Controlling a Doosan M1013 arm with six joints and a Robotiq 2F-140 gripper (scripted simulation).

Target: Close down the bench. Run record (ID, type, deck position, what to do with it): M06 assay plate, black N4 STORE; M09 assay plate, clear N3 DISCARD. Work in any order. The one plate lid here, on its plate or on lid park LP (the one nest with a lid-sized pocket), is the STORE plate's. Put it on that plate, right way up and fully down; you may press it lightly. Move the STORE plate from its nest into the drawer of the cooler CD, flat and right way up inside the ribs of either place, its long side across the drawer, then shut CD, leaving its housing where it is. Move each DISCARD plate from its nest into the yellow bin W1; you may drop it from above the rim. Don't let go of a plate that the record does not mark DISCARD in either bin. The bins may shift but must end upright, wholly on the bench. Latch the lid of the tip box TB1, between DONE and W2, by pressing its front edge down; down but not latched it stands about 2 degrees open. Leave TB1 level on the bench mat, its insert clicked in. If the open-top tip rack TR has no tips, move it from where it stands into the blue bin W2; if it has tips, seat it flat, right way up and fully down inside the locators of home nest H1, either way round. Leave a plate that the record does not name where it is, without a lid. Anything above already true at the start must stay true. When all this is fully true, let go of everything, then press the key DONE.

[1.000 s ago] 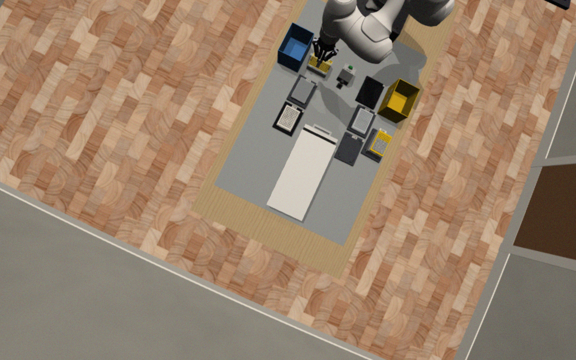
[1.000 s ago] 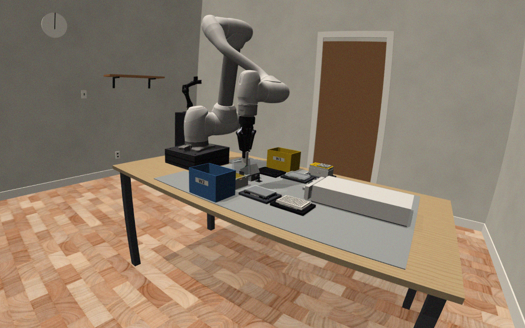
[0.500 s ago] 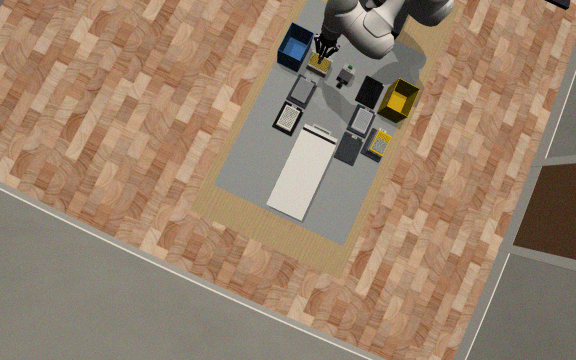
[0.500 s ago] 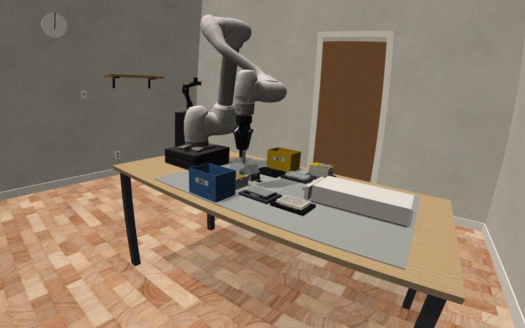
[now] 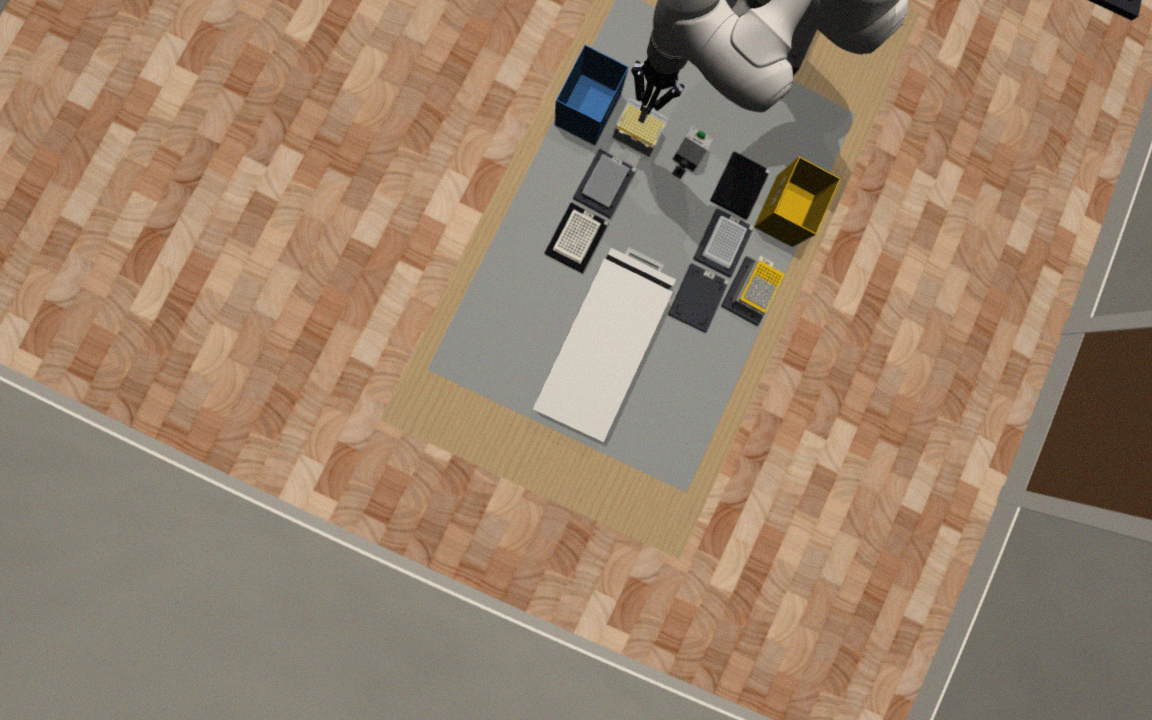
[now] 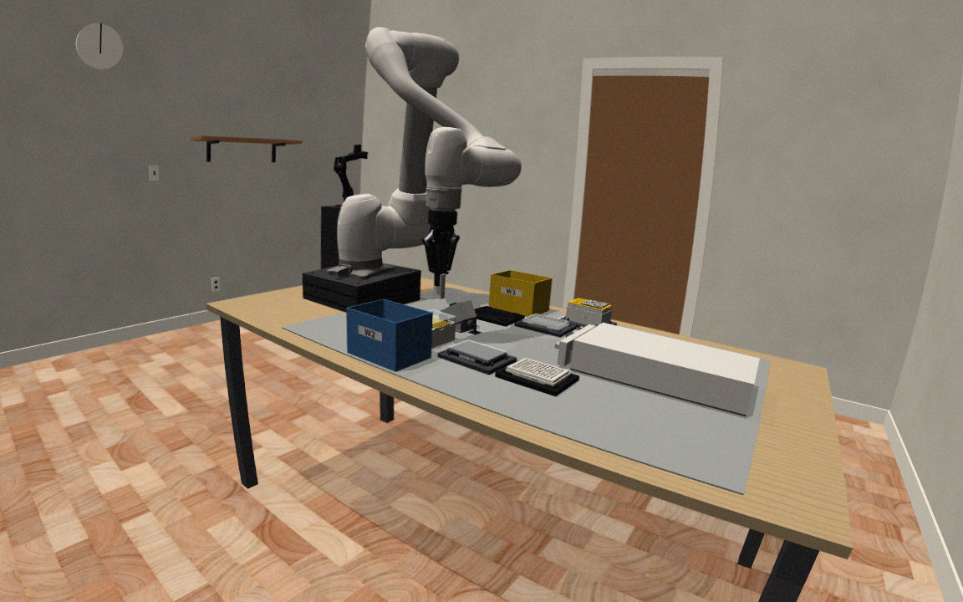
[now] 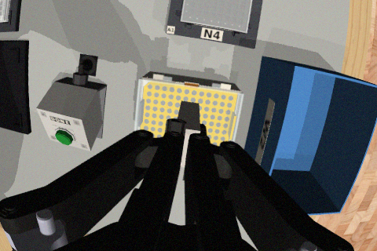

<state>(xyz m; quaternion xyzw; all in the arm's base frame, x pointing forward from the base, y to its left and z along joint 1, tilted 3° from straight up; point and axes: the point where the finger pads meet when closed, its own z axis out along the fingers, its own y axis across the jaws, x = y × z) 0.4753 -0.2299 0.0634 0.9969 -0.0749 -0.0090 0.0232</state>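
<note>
The insert is 110 mm below my hand and 30 mm behind it. Also, from my hand: grey plate lid: 150 mm ahead, 140 mm below, 40 mm to the right; then blue bin W2: 150 mm to the right, 120 mm below, 50 mm behind; then done key box: 170 mm to the left, 110 mm below, 30 mm behind.
</note>
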